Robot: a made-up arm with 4 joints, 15 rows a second.
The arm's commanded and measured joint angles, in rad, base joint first. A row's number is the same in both.
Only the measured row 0 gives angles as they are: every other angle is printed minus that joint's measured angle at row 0.
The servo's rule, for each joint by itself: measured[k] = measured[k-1] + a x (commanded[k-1-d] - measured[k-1]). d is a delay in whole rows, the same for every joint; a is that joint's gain. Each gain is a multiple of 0.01, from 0.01 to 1. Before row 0 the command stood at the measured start. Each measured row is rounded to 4 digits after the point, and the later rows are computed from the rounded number. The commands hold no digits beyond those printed.
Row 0, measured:
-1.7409, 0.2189, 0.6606, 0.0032
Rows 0 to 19, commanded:
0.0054, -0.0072, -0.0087, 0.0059
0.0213, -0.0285, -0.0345, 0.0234
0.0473, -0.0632, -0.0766, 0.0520
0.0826, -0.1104, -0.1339, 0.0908
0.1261, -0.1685, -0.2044, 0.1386
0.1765, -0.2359, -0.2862, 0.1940
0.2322, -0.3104, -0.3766, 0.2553
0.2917, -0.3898, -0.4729, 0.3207
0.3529, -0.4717, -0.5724, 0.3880
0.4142, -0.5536, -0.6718, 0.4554
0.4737, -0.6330, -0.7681, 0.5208
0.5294, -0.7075, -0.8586, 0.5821
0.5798, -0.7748, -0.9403, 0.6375
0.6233, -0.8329, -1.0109, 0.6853
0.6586, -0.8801, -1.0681, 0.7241
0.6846, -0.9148, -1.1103, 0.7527
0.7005, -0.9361, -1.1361, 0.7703
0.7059, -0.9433, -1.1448, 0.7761
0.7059, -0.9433, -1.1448, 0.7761
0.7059, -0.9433, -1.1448, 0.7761
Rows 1 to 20, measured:
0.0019, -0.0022, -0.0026, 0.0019
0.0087, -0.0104, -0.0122, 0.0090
0.0222, -0.0268, -0.0315, 0.0232
0.0433, -0.0527, -0.0622, 0.0455
0.0723, -0.0886, -0.1049, 0.0762
0.1088, -0.1343, -0.1593, 0.1151
0.1520, -0.1889, -0.2245, 0.1614
0.2009, -0.2512, -0.2990, 0.2140
0.2541, -0.3196, -0.3810, 0.2714
0.3101, -0.3921, -0.4682, 0.3321
0.3674, -0.4668, -0.5582, 0.3944
0.4241, -0.5414, -0.6483, 0.4563
0.4786, -0.6138, -0.7359, 0.5161
0.5292, -0.6817, -0.8184, 0.5719
0.5745, -0.7432, -0.8933, 0.6221
0.6130, -0.7964, -0.9584, 0.6652
0.6436, -0.8397, -1.0117, 0.6999
0.6654, -0.8718, -1.0516, 0.7250
0.6796, -0.8940, -1.0796, 0.7419
0.6888, -0.9093, -1.0992, 0.7532
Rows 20 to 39, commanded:
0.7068, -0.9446, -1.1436, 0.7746
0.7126, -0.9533, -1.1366, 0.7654
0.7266, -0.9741, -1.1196, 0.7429
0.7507, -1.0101, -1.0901, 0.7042
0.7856, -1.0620, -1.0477, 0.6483
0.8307, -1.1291, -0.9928, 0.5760
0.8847, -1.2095, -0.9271, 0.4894
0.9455, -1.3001, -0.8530, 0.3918
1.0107, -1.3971, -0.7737, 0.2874
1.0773, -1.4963, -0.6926, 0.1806
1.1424, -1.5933, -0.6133, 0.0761
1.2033, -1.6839, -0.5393, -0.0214
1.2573, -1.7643, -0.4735, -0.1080
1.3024, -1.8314, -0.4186, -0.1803
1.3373, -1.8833, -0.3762, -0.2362
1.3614, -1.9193, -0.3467, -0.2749
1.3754, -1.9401, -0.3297, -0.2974
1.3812, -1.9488, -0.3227, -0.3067
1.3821, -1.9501, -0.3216, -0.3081
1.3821, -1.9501, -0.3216, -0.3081
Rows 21 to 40, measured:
0.6951, -0.9202, -1.1125, 0.7603
0.7012, -0.9305, -1.1197, 0.7620
0.7101, -0.9440, -1.1197, 0.7557
0.7243, -0.9645, -1.1108, 0.7387
0.7458, -0.9947, -1.0919, 0.7089
0.7755, -1.0364, -1.0622, 0.6650
0.8137, -1.0901, -1.0217, 0.6071
0.8598, -1.1552, -0.9711, 0.5361
0.9126, -1.2302, -0.9119, 0.4540
0.9702, -1.3127, -0.8461, 0.3638
1.0305, -1.3997, -0.7763, 0.2689
1.0910, -1.4878, -0.7052, 0.1731
1.1492, -1.5735, -0.6357, 0.0803
1.2028, -1.6534, -0.5706, -0.0057
1.2499, -1.7247, -0.5123, -0.0818
1.2889, -1.7850, -0.4626, -0.1455
1.3192, -1.8331, -0.4227, -0.1956
1.3409, -1.8690, -0.3927, -0.2323
1.3553, -1.8941, -0.3714, -0.2573
1.3647, -1.9115, -0.3565, -0.2741

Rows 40 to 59, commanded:
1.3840, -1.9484, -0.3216, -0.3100
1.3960, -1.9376, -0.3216, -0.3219
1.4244, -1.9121, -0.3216, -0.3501
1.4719, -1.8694, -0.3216, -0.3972
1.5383, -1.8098, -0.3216, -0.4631
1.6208, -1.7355, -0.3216, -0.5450
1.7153, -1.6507, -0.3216, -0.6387
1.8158, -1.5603, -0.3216, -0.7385
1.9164, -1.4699, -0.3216, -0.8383
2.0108, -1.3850, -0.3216, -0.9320
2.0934, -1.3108, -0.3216, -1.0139
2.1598, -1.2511, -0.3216, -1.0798
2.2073, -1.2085, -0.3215, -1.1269
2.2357, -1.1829, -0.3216, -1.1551
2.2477, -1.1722, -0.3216, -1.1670
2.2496, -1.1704, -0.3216, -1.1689
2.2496, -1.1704, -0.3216, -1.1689
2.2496, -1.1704, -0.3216, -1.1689
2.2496, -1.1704, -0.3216, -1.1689
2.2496, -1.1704, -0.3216, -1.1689
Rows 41 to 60, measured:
1.3715, -1.9229, -0.3460, -0.2859
1.3801, -1.9275, -0.3387, -0.2978
1.3956, -1.9227, -0.3336, -0.3151
1.4223, -1.9062, -0.3300, -0.3422
1.4629, -1.8763, -0.3275, -0.3821
1.5182, -1.8327, -0.3257, -0.4359
1.5872, -1.7763, -0.3245, -0.5028
1.6672, -1.7093, -0.3236, -0.5806
1.7544, -1.6351, -0.3230, -0.6656
1.8441, -1.5576, -0.3226, -0.7535
1.9314, -1.4811, -0.3223, -0.8394
2.0113, -1.4098, -0.3221, -0.9187
2.0799, -1.3474, -0.3219, -0.9874
2.1344, -1.2964, -0.3218, -1.0427
2.1741, -1.2579, -0.3217, -1.0837
2.2005, -1.2308, -0.3217, -1.1118
2.2177, -1.2121, -0.3217, -1.1306
2.2289, -1.1992, -0.3217, -1.1432
2.2361, -1.1903, -0.3217, -1.1517
2.2408, -1.1841, -0.3217, -1.1574

